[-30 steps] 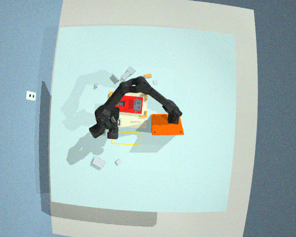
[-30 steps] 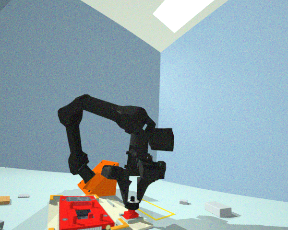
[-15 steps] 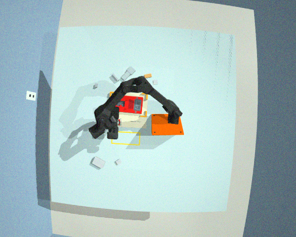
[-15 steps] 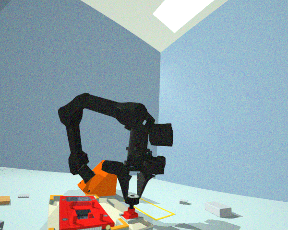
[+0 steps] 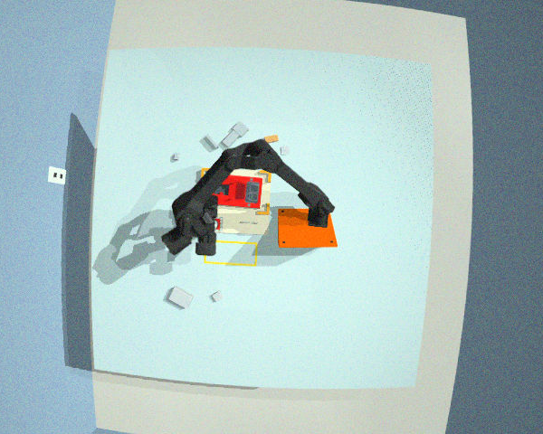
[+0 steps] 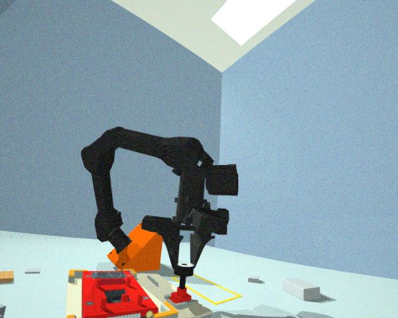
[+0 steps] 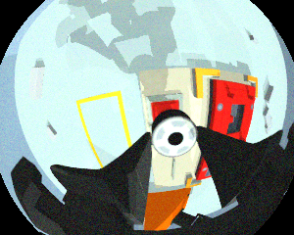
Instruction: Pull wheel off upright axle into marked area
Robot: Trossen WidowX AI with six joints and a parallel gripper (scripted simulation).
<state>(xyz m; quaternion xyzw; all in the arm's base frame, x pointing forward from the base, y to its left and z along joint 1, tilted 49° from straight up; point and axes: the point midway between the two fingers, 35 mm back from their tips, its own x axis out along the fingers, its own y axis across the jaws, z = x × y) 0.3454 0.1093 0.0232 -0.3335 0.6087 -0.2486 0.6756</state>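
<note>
The black axle is 30 mm below my gripper tip. The rest, counted from my gripper tip: wheel (right at my gripper tip).
</note>
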